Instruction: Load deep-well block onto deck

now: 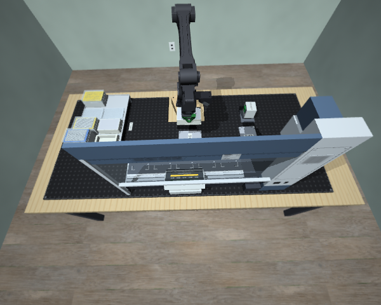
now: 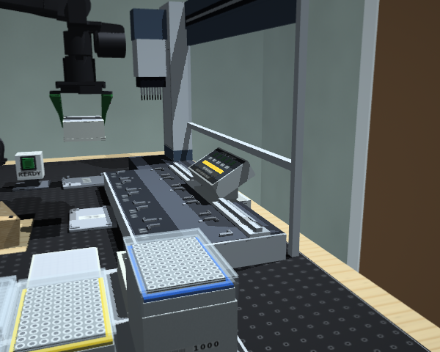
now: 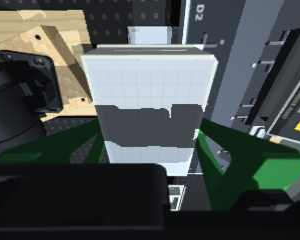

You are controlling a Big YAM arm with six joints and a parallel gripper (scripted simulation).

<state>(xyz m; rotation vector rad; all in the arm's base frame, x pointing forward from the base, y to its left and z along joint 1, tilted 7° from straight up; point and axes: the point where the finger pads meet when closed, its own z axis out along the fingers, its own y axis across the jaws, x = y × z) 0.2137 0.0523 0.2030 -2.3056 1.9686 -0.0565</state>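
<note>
Right now my hand is 23 cm above the regrip nest. From my hand the other things lie so: blue gantry beam: 34 cm ahead, 28 cm above, 7 cm to the left; flat grey plate: 37 cm to the left, 22 cm below, 6 cm behind; ready key: 32 cm to the left, 21 cm behind, 15 cm below.
</note>
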